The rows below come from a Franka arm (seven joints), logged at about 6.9 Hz.
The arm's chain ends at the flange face. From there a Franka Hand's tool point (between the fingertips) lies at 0.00 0.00 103.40 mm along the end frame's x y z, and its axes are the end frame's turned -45 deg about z.
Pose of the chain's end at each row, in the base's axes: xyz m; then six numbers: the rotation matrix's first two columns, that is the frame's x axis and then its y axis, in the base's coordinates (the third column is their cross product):
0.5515 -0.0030 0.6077 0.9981 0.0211 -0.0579 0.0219 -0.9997 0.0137
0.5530 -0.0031 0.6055 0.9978 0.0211 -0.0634 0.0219 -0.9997 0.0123
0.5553 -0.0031 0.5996 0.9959 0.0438 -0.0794 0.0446 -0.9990 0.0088
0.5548 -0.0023 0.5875 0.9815 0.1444 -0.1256 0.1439 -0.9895 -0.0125
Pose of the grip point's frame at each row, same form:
0.5455 -0.0045 0.5045 0.6903 0.7218 -0.0506 0.7212 -0.6920 -0.0313
0.5465 -0.0045 0.5023 0.6901 0.7218 -0.0535 0.7210 -0.6920 -0.0361
0.5471 -0.0044 0.4965 0.6727 0.7374 -0.0624 0.7357 -0.6754 -0.0499
0.5418 -0.0029 0.4849 0.5923 0.8018 -0.0800 0.7958 -0.5976 -0.0977

